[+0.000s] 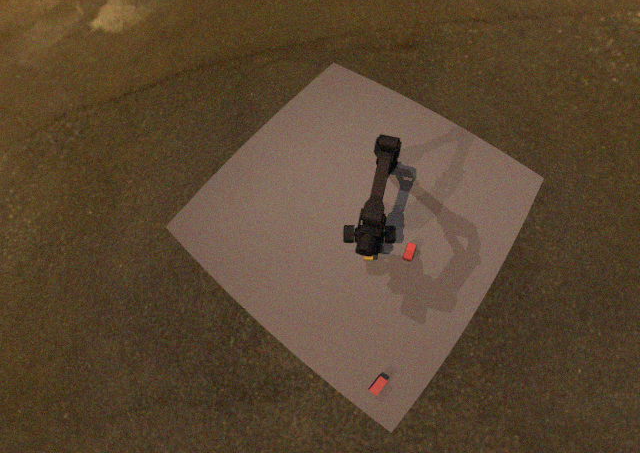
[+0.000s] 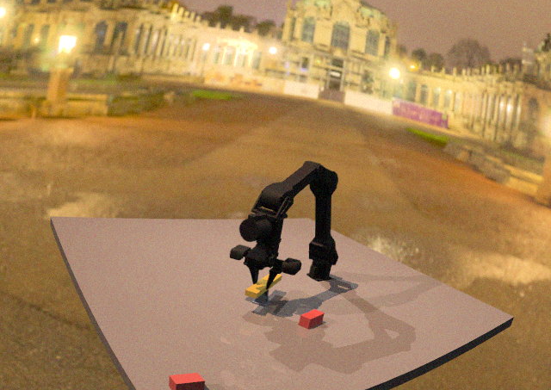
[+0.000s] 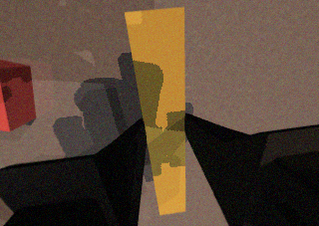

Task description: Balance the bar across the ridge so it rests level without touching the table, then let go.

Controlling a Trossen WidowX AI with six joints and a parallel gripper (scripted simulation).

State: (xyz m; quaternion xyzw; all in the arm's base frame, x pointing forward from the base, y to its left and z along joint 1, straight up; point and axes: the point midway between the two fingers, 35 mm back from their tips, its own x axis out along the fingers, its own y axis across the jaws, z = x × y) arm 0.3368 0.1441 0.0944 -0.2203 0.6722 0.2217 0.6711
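Right now the long yellow bar is 2 cm to the right of my gripper tip and 2 cm behind it.
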